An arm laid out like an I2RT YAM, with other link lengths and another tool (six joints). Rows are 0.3 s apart.
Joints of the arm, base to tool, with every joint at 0 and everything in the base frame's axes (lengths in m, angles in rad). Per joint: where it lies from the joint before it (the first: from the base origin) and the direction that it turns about. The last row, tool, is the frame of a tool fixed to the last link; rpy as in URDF.
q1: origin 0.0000 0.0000 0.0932 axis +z
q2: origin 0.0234 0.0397 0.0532 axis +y
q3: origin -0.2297 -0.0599 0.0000 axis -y
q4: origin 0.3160 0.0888 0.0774 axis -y
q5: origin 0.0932 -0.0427 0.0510 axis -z
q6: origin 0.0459 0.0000 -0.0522 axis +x
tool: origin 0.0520 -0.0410 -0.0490 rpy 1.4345 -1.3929 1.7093
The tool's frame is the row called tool.
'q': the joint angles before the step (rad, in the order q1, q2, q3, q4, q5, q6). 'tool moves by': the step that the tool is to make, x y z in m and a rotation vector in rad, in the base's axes. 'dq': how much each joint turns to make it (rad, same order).
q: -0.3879, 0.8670, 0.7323, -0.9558, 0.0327, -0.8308
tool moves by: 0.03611, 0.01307, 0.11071, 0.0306, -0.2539, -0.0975
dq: 0.0772, 0.1119, 0.3688, -0.0348, 0.0011, 0.2089
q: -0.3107, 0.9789, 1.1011, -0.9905, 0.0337, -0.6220
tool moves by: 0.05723, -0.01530, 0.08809, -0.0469, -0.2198, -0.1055
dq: 0.0227, 0.2538, 0.3779, 0.0926, 0.0790, 0.1028
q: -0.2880, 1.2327, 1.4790, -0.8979, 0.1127, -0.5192
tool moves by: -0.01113, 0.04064, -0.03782, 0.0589, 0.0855, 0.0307
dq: 0.1076, -0.0660, -0.1245, -0.0486, 0.0342, 0.0789
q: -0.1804, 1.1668, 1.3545, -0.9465, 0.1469, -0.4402
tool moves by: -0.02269, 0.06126, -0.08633, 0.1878, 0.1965, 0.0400
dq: 0.1452, -0.0457, -0.2092, -0.0745, -0.0609, 0.1869
